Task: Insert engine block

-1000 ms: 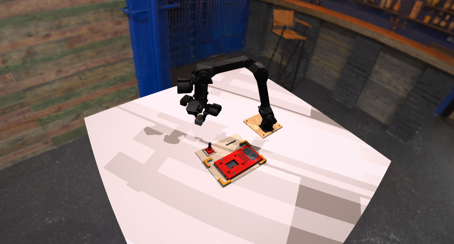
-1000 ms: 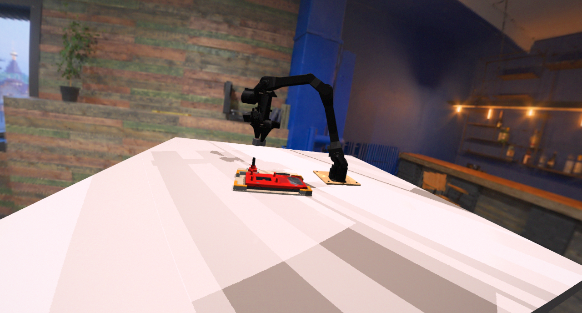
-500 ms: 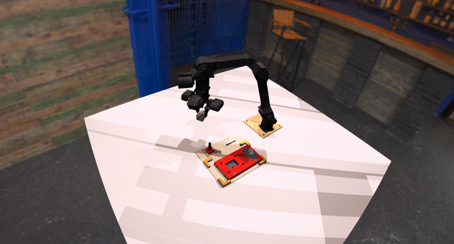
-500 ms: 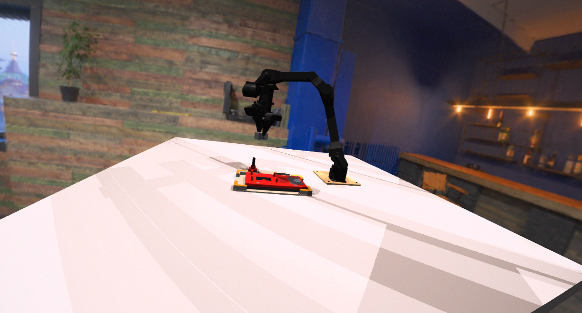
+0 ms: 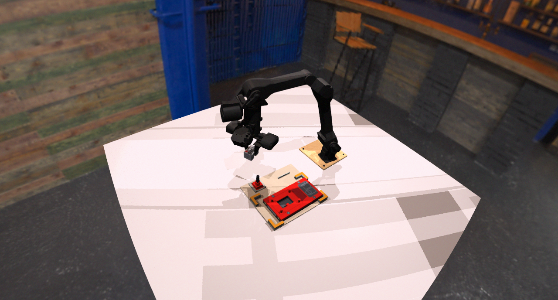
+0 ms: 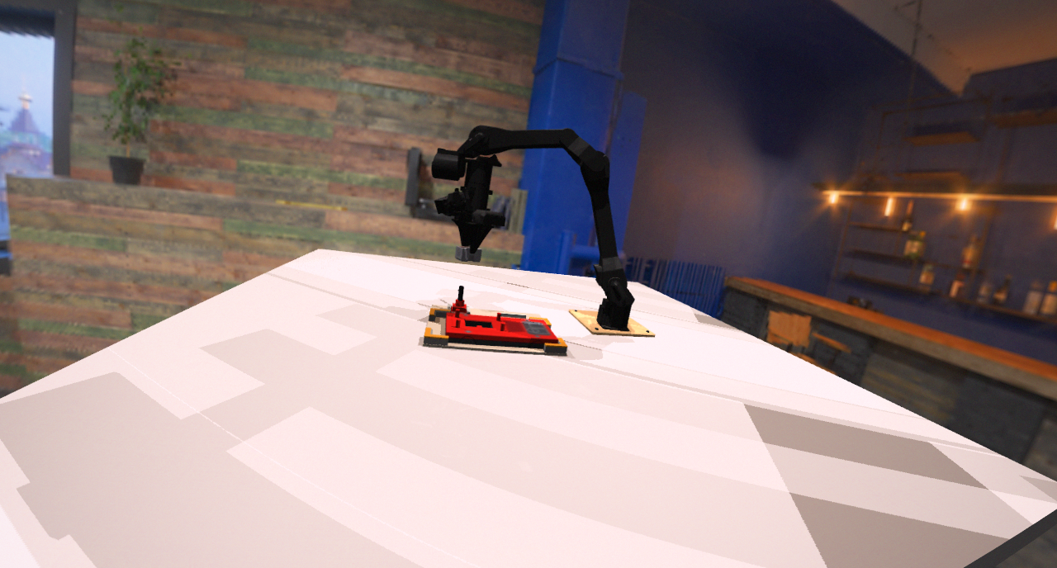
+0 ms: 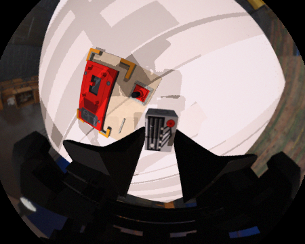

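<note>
Now: the black upright peg 6 cm to the left of my gripper tip and 9 cm below it. The rest, counted from my gripper tip: grey finned engine block (1 cm below).
</note>
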